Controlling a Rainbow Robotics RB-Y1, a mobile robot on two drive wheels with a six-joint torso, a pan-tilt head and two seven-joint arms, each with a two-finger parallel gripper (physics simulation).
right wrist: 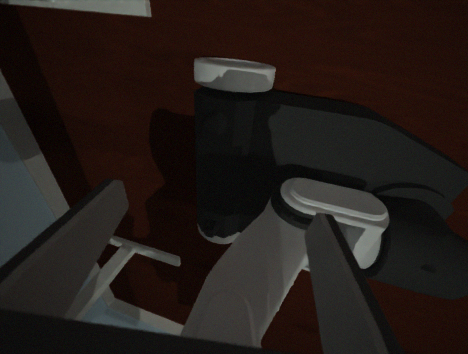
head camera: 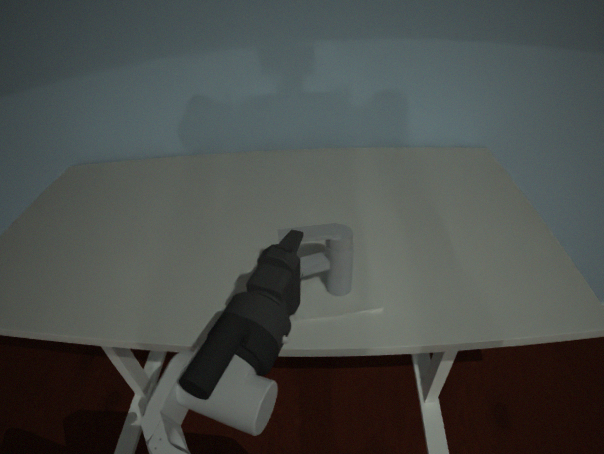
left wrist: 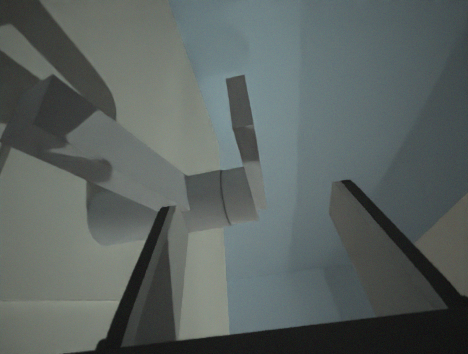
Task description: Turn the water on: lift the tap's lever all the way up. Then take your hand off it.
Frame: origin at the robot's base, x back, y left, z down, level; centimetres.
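Seen in the pictures: left gripper, fingertip midpoint: (head camera: 297, 252) (left wrist: 255, 208); right gripper, fingertip midpoint: (right wrist: 218, 208).
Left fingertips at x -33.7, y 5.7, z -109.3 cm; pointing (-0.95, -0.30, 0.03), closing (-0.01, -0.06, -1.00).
Pixels of each thing's top centre, then the offset from my left fingertips to it. "spot": a spot on its surface instead. Level surfaces: height alone.
- grey tap at a spot on its surface: (left wrist: 205, 200) spot: dy -4.7, dx -4.0, dz +3.8 cm
- spout at its top centre: (left wrist: 161, 159) (head camera: 299, 258) dy +0.2, dx -4.2, dz +5.1 cm
- pale table at its surface level: dz +14.2 cm
- dark red floor at its surface level: dz +109.2 cm
A grey tap (head camera: 340, 270) (left wrist: 205, 200) stands upright on the table. Its flat lever (head camera: 320, 232) (left wrist: 248, 150) reaches toward the left of the head view from the top of the body and looks roughly level, about square to the body. The spout (head camera: 315, 264) (left wrist: 125, 147) points the same way below it. My left gripper (head camera: 297, 234) (left wrist: 255, 208) is partly open and empty. In the head view its fingertips overlap the lever's free end; contact cannot be told. In the left wrist view the lever shows beyond the fingertips. My right gripper (right wrist: 218, 208) is open and empty, away from the tap.
The pale table (head camera: 150, 225) stands against a blue-grey wall (head camera: 300, 120). A thin low plate edge (head camera: 350, 314) lies in front of the tap. In the right wrist view, white and black robot parts (right wrist: 240, 290) show beyond the fingers, above a dark red floor (right wrist: 350, 40).
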